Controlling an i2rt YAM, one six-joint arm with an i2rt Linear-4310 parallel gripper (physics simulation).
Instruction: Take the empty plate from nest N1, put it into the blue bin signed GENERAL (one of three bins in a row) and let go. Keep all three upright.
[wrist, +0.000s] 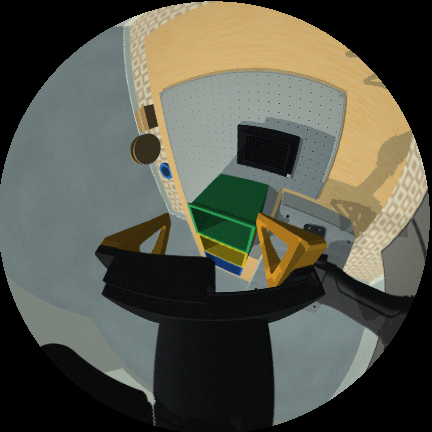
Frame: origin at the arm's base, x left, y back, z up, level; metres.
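Seen in the pictures: gripper, between the fingertips: (213, 217).
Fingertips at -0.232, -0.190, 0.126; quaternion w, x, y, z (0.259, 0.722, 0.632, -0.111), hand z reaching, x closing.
Note:
A point is followed by its place in that frame, as x, y, z.
My gripper (213, 217) @(-0.232, -0.190, 0.126) is open, with its two orange fingers wide apart and nothing between them. Between and beyond the fingertips three bins stand in a row: the green bin (242, 192) @(-0.119, -0.232, -0.073), the yellow bin (225, 251) @(0.127, -0.279, -0.001) and the blue bin (223, 264) @(0.258, -0.298, 0.012), which is the lowest in the view. Their open mouths show; no sign can be read. Beyond the green bin, a black block with a grid of small holes (267, 150) @(-0.227, -0.176, -0.133) lies on the grey perforated board. I cannot tell whether it is the empty plate, nest N1 or both together. It is well away from the fingers.
The grey perforated board (210, 105) @(-0.362, -0.328, -0.149) lies on the wooden table (225, 40). A grey metal base plate (295, 203) @(-0.090, -0.076, -0.116) is right of the bins, with a black arm part beside it. At the left are a blue round thing (166, 171), a brown disc (146, 149) and a brown block (147, 117).

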